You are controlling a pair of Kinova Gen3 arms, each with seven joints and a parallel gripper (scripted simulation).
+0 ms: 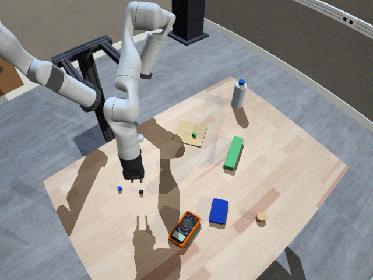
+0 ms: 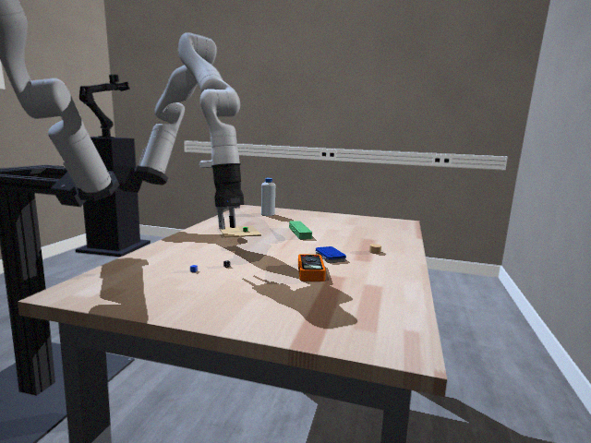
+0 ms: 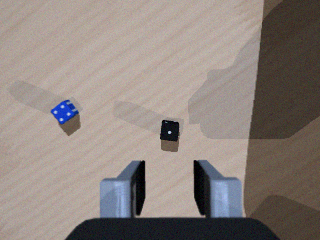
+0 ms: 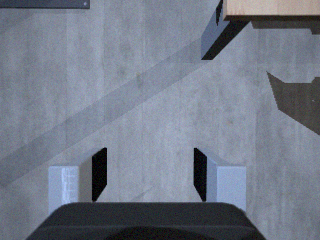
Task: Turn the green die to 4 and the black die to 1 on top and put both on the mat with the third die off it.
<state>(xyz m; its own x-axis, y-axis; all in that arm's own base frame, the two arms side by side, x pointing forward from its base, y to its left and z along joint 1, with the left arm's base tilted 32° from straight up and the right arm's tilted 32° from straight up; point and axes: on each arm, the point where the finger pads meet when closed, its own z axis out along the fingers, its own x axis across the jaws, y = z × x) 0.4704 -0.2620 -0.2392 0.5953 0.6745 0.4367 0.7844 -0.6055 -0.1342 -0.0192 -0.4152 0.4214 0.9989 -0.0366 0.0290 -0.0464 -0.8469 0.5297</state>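
The black die lies 13 cm below my left hand. The rest, counted from my left hand: blue die: 8 cm behind, 6 cm to the right, 13 cm below; then green die: 8 cm behind, 39 cm to the left, 12 cm below; then blue box: 28 cm ahead, 18 cm to the left, 12 cm below.
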